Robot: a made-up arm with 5 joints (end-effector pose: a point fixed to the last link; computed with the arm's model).
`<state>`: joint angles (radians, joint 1 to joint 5).
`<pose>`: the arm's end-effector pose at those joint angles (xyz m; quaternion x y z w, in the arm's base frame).
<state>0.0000 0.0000 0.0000 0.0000 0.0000</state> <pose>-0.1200 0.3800 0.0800 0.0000 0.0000 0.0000 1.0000</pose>
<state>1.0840 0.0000 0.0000 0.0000 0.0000</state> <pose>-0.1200 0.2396 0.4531 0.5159 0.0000 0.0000 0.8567</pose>
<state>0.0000 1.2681 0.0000 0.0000 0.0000</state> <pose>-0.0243 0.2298 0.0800 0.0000 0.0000 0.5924 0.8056</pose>
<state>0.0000 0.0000 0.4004 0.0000 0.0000</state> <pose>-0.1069 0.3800 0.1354 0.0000 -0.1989 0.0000 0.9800</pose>
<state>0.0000 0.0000 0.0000 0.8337 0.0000</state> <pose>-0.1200 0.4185 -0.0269 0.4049 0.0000 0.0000 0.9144</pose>
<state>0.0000 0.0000 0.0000 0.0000 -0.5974</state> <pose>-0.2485 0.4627 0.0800 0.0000 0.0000 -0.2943 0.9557</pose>
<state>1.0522 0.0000 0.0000 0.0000 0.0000</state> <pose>-0.1200 0.2492 0.4454 0.5022 0.0000 0.0000 0.8648</pose>
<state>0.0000 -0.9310 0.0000 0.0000 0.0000</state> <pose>-0.0515 0.4963 0.0800 0.0000 0.0000 -0.4489 0.8936</pose>
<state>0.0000 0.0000 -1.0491 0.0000 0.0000</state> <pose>-0.2372 0.3800 -0.0026 0.0000 0.5008 0.0000 0.8656</pose>
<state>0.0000 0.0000 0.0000 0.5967 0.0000</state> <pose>-0.1200 0.3986 -0.0004 0.2939 0.0000 0.0000 0.9558</pose>
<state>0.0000 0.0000 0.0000 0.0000 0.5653</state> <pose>0.0248 0.3814 0.0800 0.0000 0.0000 0.2789 0.9603</pose>
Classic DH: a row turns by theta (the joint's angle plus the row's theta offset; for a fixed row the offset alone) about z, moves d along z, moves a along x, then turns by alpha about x. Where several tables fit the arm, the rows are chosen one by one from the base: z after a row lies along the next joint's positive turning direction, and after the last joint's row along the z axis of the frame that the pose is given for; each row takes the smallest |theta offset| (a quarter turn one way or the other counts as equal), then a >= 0, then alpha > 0; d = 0 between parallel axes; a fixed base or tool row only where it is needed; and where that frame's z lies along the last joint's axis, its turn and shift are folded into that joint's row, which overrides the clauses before.
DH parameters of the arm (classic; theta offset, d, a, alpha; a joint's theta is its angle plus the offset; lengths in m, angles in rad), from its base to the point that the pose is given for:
base (fixed): 1.5708 0.15 0 1.5708
joint 1: 0 0.03 0.37 -1.5708
joint 2: 1.5708 -0.01 0.28 -1.5708
joint 3: 1.5708 -0.15 0.07 -1.5708
joint 4: 1.5708 0.2 0.11 -1.5708
joint 5: -0.273 0 -0.2596 0
tool (fixed): -1.2978 0.01 0 0

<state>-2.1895 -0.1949 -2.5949 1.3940 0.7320</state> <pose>-0.5822 -0.3648 -0.3412 -0.1009 -0.2137 -0.7661 0.5977</pose>
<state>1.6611 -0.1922 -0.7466 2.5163 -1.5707</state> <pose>-0.2630 -0.0821 0.5695 -0.3498 -0.7645 -0.1820 0.5099</pose>
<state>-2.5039 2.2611 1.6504 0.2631 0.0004</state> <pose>0.1441 -0.0951 -0.0790 0.0292 0.5447 0.4220 0.7241</pose>
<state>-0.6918 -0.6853 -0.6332 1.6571 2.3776</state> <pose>0.2310 0.1983 -0.1744 0.0211 -0.5391 0.5438 0.6428</pose>
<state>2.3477 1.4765 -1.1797 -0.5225 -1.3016</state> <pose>-0.2587 0.0102 0.1388 0.5067 -0.2407 -0.0227 0.8275</pose>
